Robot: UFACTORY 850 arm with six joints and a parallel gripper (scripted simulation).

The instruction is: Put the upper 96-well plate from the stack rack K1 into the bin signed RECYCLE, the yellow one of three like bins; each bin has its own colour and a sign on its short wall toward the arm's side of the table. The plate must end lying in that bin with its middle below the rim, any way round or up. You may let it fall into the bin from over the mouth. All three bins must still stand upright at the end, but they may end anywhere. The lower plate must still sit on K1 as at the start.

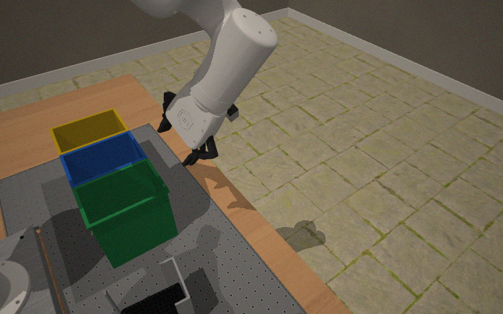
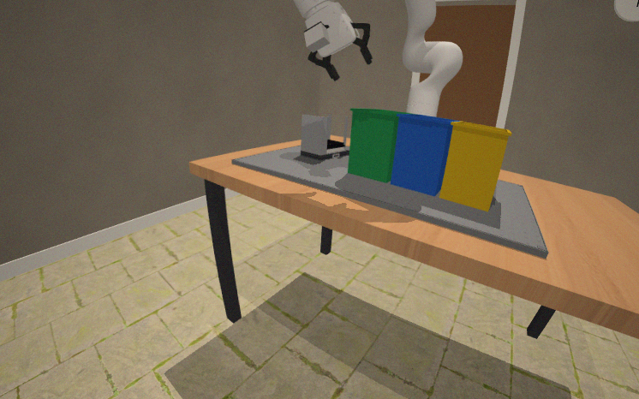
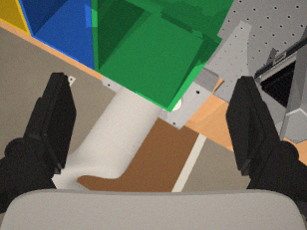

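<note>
My hand is 20 cm past the black 96-well plate, 17 cm to the left of it and 24 cm above it. The rest, counted from my hand: green bin (13 cm behind, 6 cm to the left, 19 cm below); then white plate (20 cm behind, 17 cm to the right, 25 cm below); then blue bin (11 cm behind, 19 cm to the left, 19 cm below).
</note>
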